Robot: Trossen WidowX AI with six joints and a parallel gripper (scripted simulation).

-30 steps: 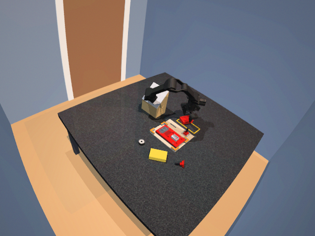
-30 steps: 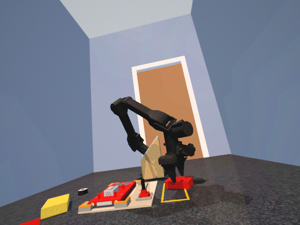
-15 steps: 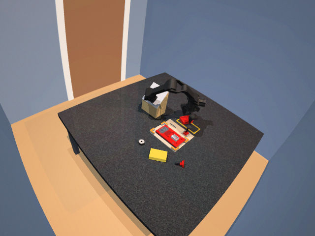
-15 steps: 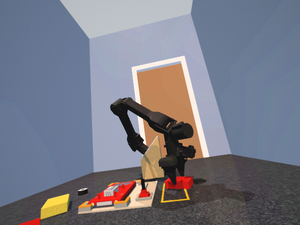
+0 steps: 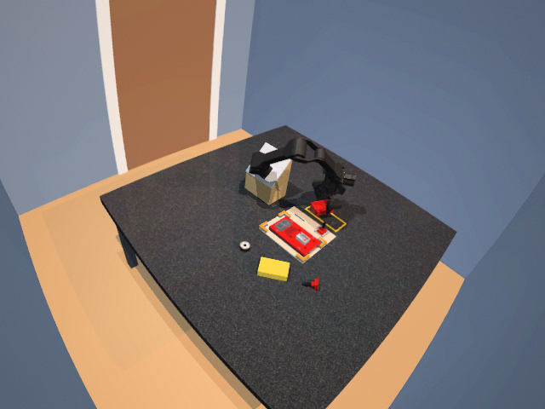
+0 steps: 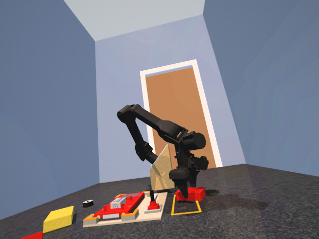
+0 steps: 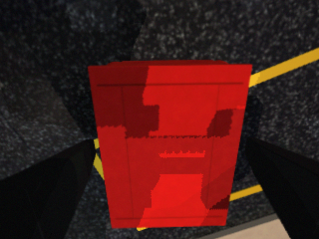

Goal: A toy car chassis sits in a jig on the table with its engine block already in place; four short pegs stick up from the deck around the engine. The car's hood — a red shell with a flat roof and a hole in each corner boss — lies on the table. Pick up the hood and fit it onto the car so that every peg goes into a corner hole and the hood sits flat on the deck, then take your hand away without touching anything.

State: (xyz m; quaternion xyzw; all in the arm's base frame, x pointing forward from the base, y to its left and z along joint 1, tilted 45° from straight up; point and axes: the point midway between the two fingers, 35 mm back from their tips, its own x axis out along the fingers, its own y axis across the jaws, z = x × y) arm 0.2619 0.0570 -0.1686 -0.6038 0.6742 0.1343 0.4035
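My gripper tip is right at the red hood. From my gripper tip the other things lie so: grey engine block 24 cm to the right, 9 cm ahead, 1 cm above; then small wheel 45 cm to the right, 4 cm behind; then cream jig 22 cm to the right, 4 cm ahead.
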